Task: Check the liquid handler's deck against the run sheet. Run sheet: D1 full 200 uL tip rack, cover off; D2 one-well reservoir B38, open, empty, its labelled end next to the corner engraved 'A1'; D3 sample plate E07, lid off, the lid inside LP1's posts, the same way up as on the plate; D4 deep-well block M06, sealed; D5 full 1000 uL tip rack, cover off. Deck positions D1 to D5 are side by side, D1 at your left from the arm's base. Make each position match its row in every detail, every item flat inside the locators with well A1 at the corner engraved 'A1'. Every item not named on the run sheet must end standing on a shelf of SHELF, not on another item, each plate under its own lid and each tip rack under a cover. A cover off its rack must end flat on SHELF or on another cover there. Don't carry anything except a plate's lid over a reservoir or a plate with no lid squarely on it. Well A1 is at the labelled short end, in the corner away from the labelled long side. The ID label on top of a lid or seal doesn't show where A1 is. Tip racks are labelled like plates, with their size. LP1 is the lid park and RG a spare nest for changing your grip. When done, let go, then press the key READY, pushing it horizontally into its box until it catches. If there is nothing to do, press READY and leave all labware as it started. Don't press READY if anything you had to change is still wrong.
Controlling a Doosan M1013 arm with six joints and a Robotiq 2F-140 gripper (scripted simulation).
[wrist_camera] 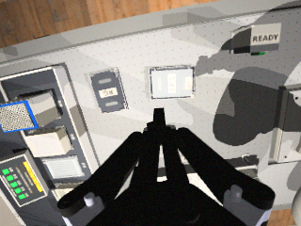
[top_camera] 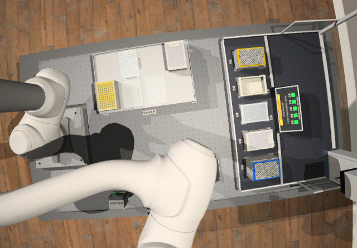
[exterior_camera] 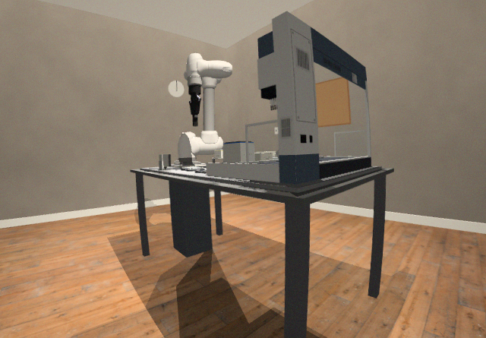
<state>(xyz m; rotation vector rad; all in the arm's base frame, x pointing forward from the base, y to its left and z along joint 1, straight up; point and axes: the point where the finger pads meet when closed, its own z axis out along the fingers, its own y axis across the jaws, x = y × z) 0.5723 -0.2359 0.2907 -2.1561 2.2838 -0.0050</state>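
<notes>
Now: hand 270 mm past the READY key box, 240 mm above it and 80 mm to the left of it. Also, from my hand: lid (290 mm below, 40 mm behind, 10 mm to the right); then RG nest (300 mm below, 170 mm ahead, 10 mm to the right); then LP1 (300 mm below, 40 mm behind, 10 mm to the right).
</notes>
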